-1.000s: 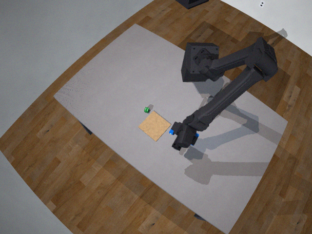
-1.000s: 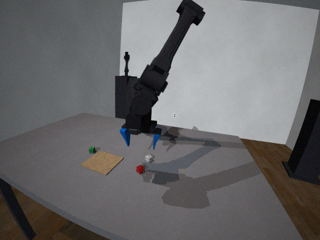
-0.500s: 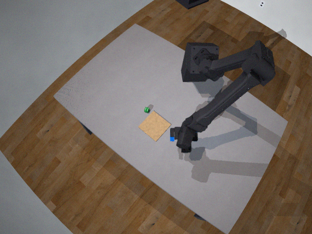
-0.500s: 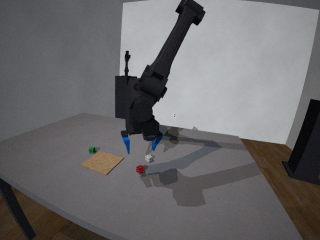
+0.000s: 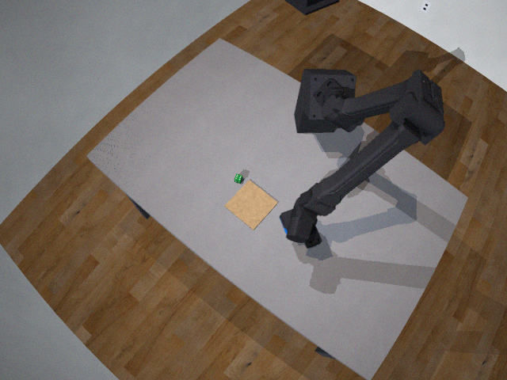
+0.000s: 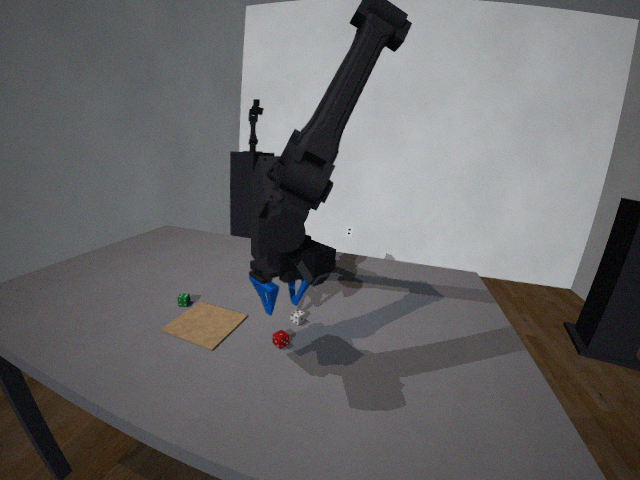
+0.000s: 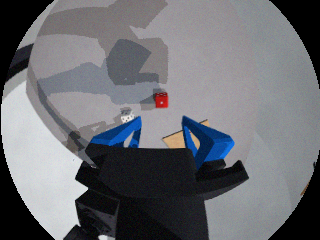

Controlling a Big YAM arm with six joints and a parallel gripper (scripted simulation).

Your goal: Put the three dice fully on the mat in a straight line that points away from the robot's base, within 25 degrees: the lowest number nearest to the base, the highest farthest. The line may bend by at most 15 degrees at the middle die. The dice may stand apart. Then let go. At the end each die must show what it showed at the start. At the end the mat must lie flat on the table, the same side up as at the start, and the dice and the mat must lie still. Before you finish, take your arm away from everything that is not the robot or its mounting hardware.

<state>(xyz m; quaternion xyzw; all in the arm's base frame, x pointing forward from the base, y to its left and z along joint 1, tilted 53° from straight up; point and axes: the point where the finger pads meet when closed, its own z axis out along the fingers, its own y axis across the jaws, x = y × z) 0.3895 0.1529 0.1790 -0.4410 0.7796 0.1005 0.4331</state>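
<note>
Right now my hand is 80 mm above the red die. Round my hand: tan mat 50 mm ahead, 180 mm to the right, 90 mm below; green die 30 mm ahead, 290 mm to the right, 80 mm below; white die 90 mm behind, 20 mm to the right, 80 mm below.
</note>
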